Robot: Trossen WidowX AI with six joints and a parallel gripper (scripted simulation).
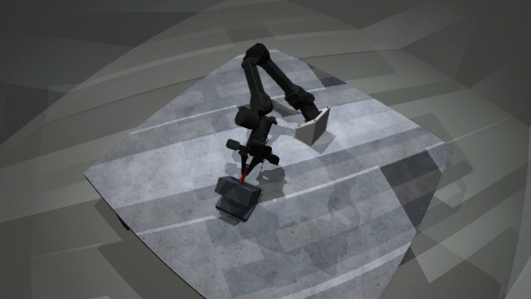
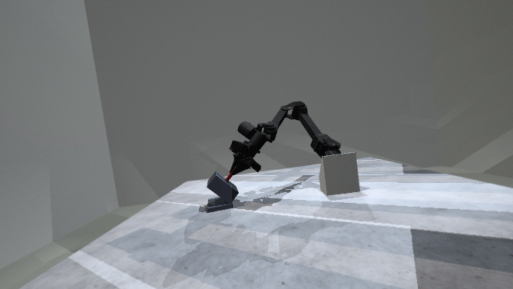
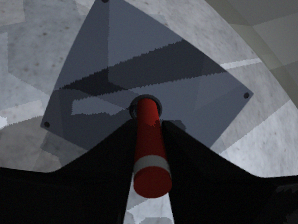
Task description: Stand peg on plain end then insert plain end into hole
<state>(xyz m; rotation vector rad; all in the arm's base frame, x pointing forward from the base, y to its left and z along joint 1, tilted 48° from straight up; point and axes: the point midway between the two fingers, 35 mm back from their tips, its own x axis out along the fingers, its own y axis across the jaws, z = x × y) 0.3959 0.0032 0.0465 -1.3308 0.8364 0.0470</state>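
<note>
My gripper tip is 40 mm short of the dark sloped panel, 40 mm above it and 10 mm to the right of it. The rest, counted from my gripper tip: dark base plate 110 mm below, 60 mm ahead, 10 mm to the left; then red peg 10 mm behind, 10 mm above.
</note>
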